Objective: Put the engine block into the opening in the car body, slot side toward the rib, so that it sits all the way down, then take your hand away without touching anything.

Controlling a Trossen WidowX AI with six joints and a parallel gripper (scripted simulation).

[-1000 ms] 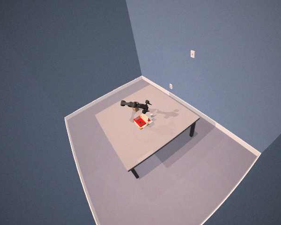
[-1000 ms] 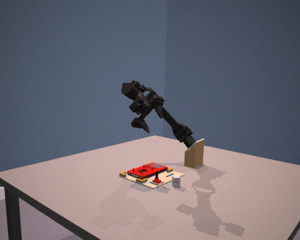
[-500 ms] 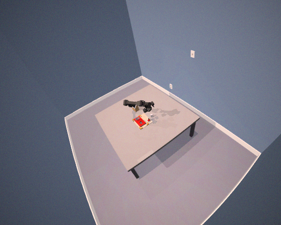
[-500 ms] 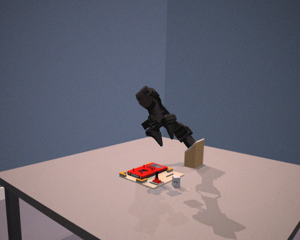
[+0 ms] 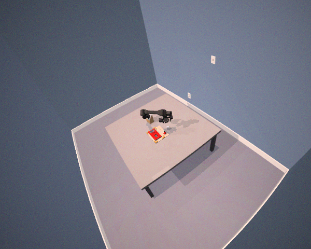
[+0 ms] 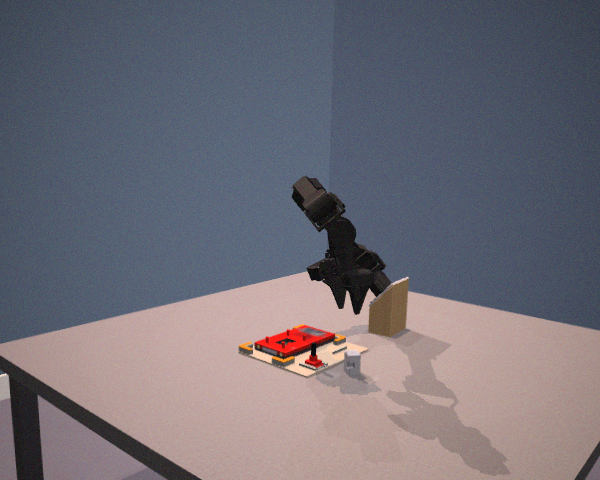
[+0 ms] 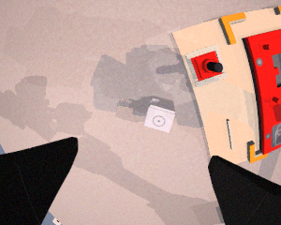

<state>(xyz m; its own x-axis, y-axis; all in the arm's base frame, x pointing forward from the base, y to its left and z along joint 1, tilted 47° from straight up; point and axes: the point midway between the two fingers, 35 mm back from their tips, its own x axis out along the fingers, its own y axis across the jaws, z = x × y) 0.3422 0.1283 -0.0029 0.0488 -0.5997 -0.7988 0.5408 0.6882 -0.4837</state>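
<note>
My gripper tip is now 13 cm above the grey engine block, 1 cm to the right of it and 1 cm past it.
</note>
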